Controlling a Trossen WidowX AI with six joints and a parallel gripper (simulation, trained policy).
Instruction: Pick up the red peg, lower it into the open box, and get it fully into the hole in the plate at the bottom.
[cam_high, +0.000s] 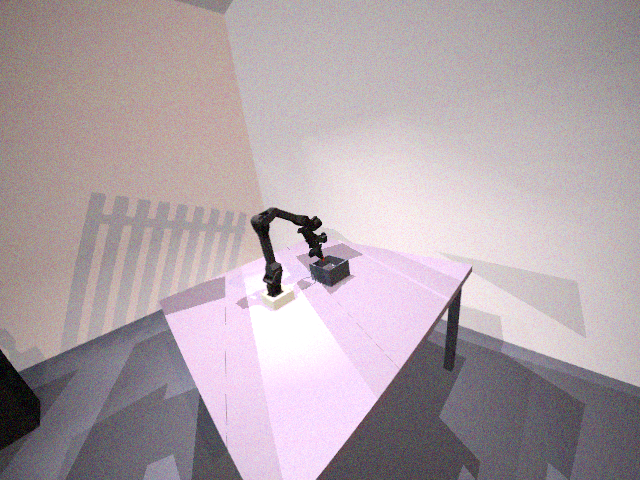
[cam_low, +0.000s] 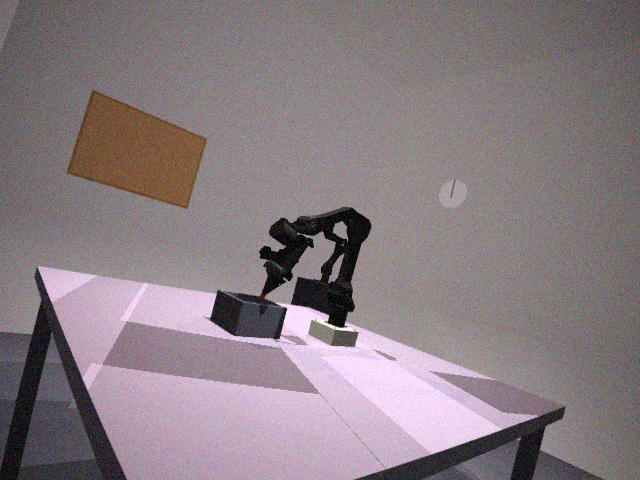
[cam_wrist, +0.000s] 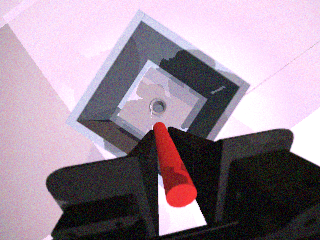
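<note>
Now: the red peg 10 mm behind my gripper tip, 10 mm to the left of it and 20 mm above it. The rest, counted from my gripper tip: dark grey box (20 mm ahead, 30 mm to the right, 90 mm below); then light plate (20 mm ahead, 30 mm to the right, 80 mm below).
</note>
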